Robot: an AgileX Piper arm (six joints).
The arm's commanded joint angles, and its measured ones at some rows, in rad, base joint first. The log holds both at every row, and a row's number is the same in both.
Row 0, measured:
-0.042 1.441 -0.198 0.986 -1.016 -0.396
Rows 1 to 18, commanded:
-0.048 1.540 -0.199 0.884 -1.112 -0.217
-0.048 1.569 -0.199 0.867 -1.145 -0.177
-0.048 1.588 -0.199 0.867 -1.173 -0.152
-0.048 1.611 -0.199 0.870 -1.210 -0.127
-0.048 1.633 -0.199 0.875 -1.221 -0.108
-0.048 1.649 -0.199 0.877 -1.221 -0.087
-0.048 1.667 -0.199 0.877 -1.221 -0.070
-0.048 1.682 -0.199 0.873 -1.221 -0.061
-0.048 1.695 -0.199 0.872 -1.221 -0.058
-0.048 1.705 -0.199 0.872 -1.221 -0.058
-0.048 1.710 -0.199 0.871 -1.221 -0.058
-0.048 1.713 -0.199 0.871 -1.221 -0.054
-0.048 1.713 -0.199 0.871 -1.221 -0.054
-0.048 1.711 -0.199 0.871 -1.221 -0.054
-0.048 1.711 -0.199 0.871 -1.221 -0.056
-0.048 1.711 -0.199 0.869 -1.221 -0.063
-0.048 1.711 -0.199 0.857 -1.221 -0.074
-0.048 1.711 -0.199 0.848 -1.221 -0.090
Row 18, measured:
-0.042 1.702 -0.200 0.881 -1.242 -0.069
